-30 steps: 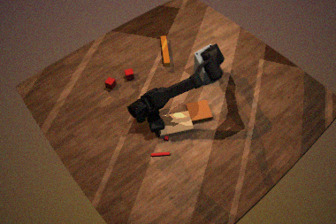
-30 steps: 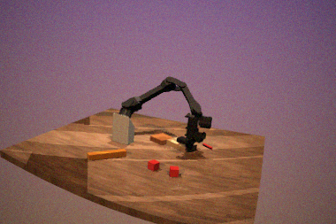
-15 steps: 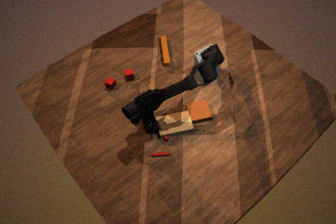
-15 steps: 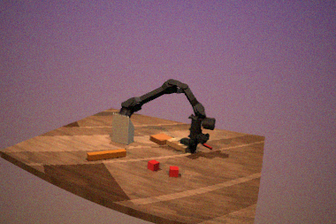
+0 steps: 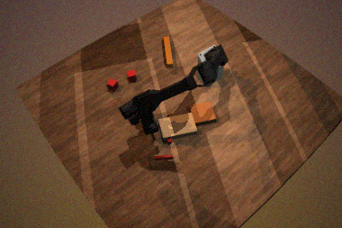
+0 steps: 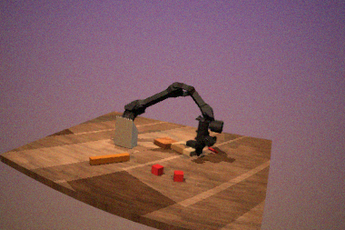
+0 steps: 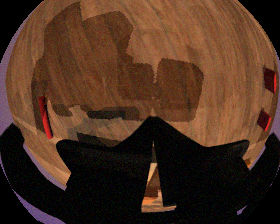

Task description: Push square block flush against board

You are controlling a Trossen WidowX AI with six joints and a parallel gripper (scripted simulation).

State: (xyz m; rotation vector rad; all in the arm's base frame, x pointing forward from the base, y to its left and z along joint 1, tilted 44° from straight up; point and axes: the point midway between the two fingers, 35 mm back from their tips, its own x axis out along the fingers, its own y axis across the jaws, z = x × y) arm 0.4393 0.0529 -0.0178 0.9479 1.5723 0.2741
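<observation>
The tan block lies 100 mm to the left of my gripper tip and 90 mm behind it. The rest, counted from my gripper tip: thin red stick: 170 mm to the left, 60 mm ahead, 10 mm below; long orange bar: 390 mm behind, 300 mm to the right; orange-brown square block: 230 mm behind, 120 mm to the left.
</observation>
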